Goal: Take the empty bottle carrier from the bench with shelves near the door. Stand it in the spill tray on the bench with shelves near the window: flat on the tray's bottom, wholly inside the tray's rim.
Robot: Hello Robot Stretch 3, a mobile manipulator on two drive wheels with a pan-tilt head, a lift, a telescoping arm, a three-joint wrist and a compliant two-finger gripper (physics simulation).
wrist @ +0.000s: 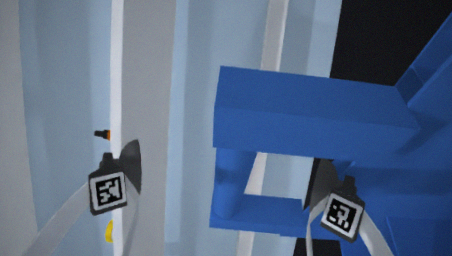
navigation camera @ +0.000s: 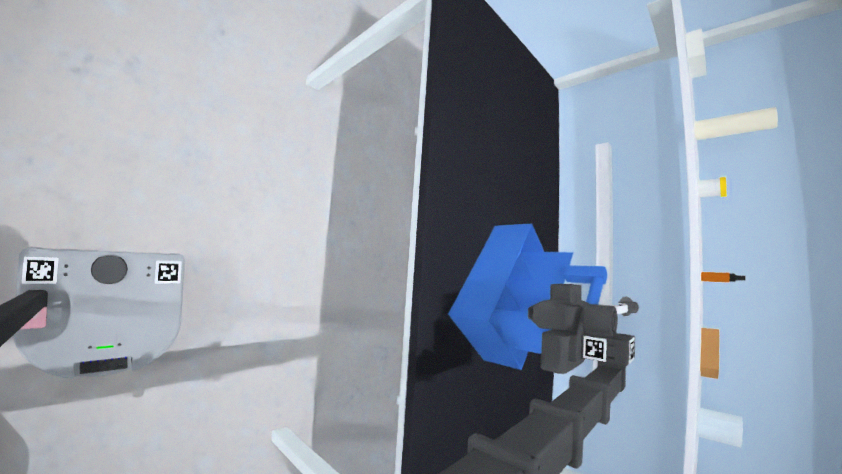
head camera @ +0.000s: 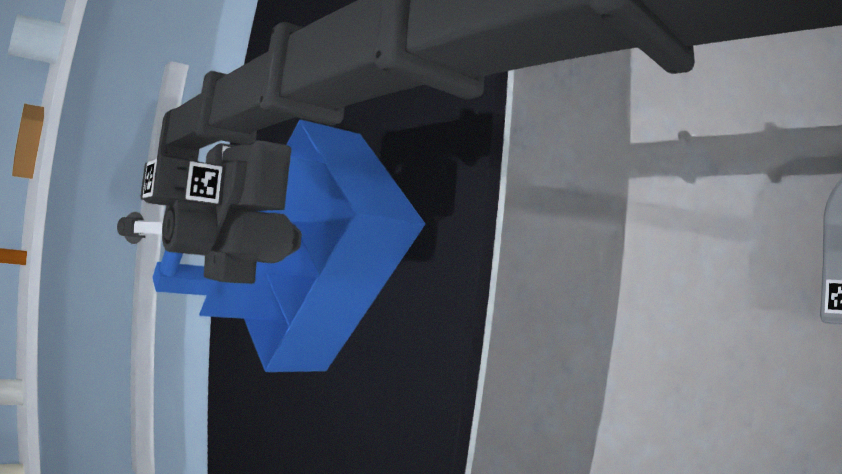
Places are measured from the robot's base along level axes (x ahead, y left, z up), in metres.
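Pixels of known places: gripper, fingertip midpoint: [navigation camera: 595, 303]; robot's base, origin of the base link: [navigation camera: 109, 268].
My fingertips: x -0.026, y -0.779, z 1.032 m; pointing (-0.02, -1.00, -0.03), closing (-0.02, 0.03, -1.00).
Observation:
For each thing: its middle in the pictures, then the offset to it from my fingertips. "spot": a spot on its surface instead. Level surfaces: height alone.
- empty blue bottle carrier, body centre: [head camera: 260, 245] [navigation camera: 538, 296] dz -0.130, dx +0.005, dy +0.007 m
- bench's black top, its level: dz -0.270 m
- white shelf edge, surface spot: [head camera: 30, 329] [navigation camera: 695, 233] spot: dz +0.181, dx +0.166, dy -0.185 m
- orange-brown box, surface spot: [head camera: 28, 141] [navigation camera: 710, 353] spot: dz +0.208, dx -0.136, dy -0.313 m
- orange tool, surface spot: [navigation camera: 714, 276] spot: dz +0.216, dx +0.064, dy -0.284 m
- yellow-capped bottle, surface spot: [navigation camera: 711, 187] spot: dz +0.217, dx +0.290, dy -0.275 m
- white rail, surface spot: [head camera: 143, 353] spot: dz -0.094, dx +0.243, dy -0.454 m
The empty blue bottle carrier [head camera: 368, 253] [navigation camera: 492, 294] stands on the bench's black top [head camera: 353, 423] [navigation camera: 489, 117]. Its raised handle [head camera: 170, 262] [navigation camera: 596, 288] [wrist: 315, 117] is large in the wrist view, with a round bar [wrist: 231, 182] joining two flat arms. My gripper [wrist: 227, 167] is open. The round bar shows between its two fingers, apart from both. The left finger stands outside the handle; the right one shows at the handle's opening, near the carrier's body. In the head and navigation views, the wrist hangs over the carrier and hides part of it. The spill tray does not show.
A white shelf edge [head camera: 30, 329] [navigation camera: 689, 223] runs behind the bench, with an orange-brown box [head camera: 28, 141] [navigation camera: 710, 353], an orange tool [navigation camera: 714, 276], a yellow-capped bottle [navigation camera: 711, 187] and pale cylinders. A white rail [head camera: 143, 353] [navigation camera: 603, 194] lies nearer. My arm [head camera: 341, 64] [navigation camera: 536, 429] spans the bench.

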